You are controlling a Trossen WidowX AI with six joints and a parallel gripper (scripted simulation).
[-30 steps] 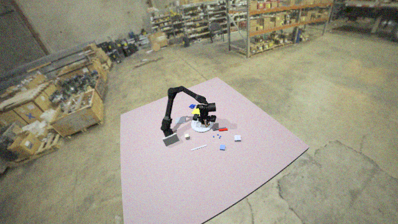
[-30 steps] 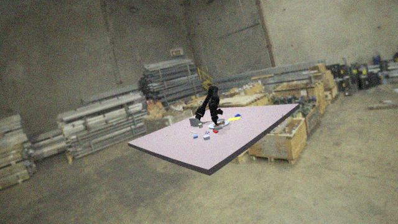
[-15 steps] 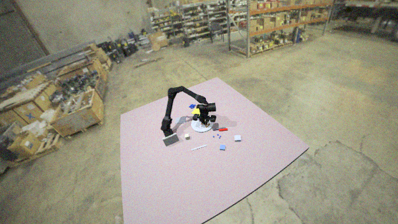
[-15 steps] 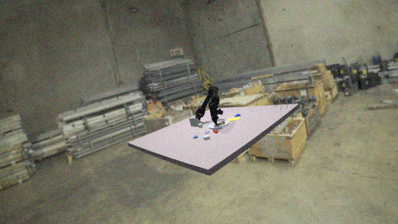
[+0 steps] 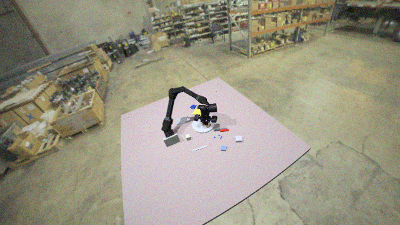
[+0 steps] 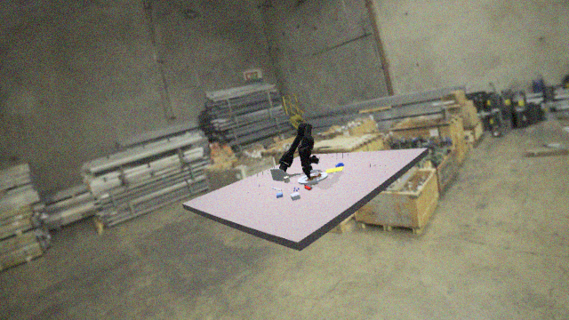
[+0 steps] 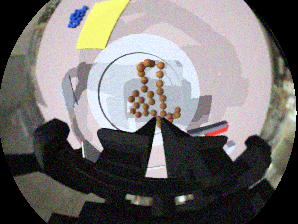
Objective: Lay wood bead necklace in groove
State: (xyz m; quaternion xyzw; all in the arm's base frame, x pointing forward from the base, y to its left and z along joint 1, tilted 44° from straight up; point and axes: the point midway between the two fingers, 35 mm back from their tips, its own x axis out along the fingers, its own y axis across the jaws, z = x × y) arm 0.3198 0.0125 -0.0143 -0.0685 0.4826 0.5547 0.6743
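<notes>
The cream cube is 18 cm behind my gripper tip and 5 cm to the right of it. From my gripper tip the other things lie so: white stick: 18 cm to the right, 13 cm behind, 2 cm below; then red-handled tool: 10 cm to the right, 10 cm ahead, 1 cm below; then yellow sheet: 22 cm to the left, 2 cm below, 1 cm ahead.
</notes>
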